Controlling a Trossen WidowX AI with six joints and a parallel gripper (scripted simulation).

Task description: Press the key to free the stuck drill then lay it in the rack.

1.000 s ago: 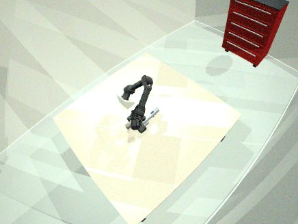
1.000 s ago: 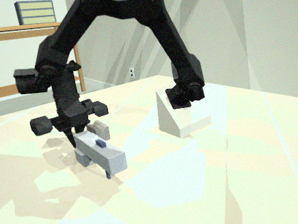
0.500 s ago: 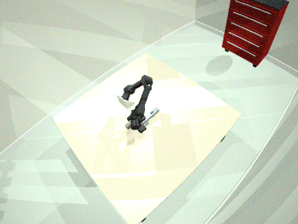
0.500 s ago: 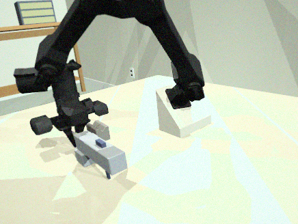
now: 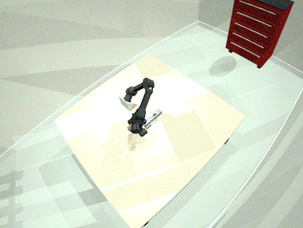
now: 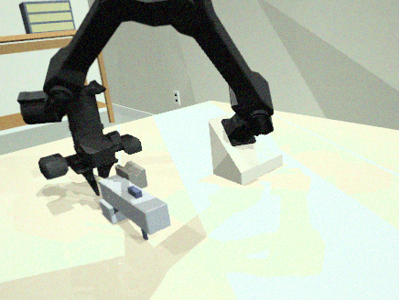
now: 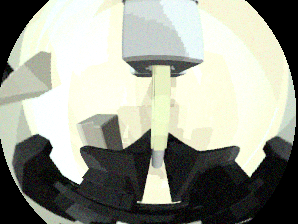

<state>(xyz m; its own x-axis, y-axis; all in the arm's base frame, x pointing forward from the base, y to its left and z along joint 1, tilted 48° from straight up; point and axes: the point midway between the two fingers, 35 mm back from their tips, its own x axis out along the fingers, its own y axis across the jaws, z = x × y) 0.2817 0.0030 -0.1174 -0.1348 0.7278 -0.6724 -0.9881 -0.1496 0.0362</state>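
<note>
My gripper tip is 40 mm to the right of the drill and 40 mm below it. Round my gripper tip: blue key (10 mm behind, 180 mm to the left, 40 mm above); grey block (10 mm behind, 150 mm to the left, 40 mm above); grey rack (70 mm behind, 20 mm to the right, 10 mm above).
</note>
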